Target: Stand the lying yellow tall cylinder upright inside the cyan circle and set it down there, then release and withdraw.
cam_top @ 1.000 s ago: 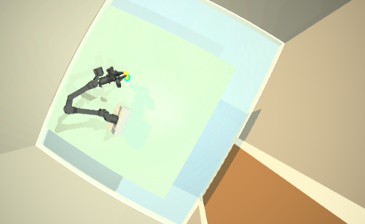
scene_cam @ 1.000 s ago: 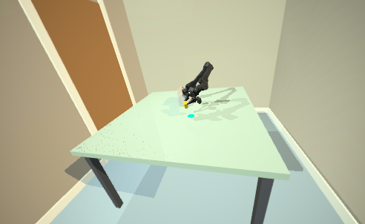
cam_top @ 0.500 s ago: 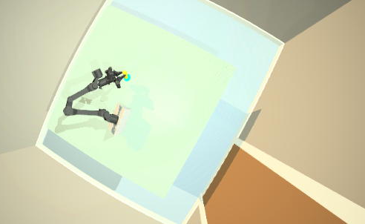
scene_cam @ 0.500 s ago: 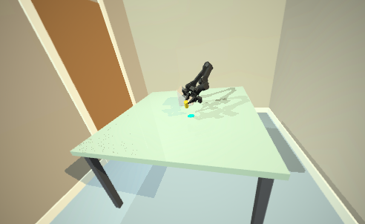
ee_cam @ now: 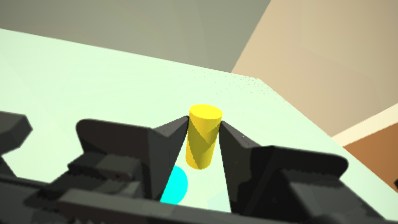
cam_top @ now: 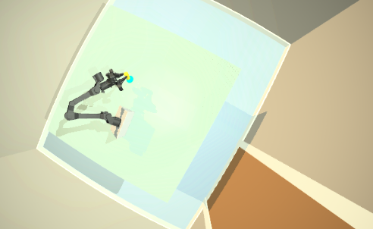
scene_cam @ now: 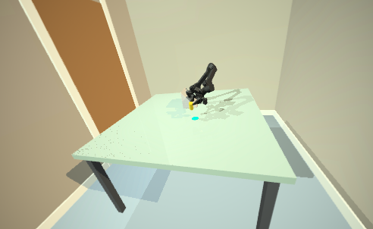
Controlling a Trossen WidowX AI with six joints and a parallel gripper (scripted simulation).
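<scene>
Right now my gripper tip is 140 mm above the cyan circle, 20 mm to the right of it and 20 mm past it. From my gripper tip the other things lie so: yellow tall cylinder: 20 mm below, 10 mm behind.
</scene>
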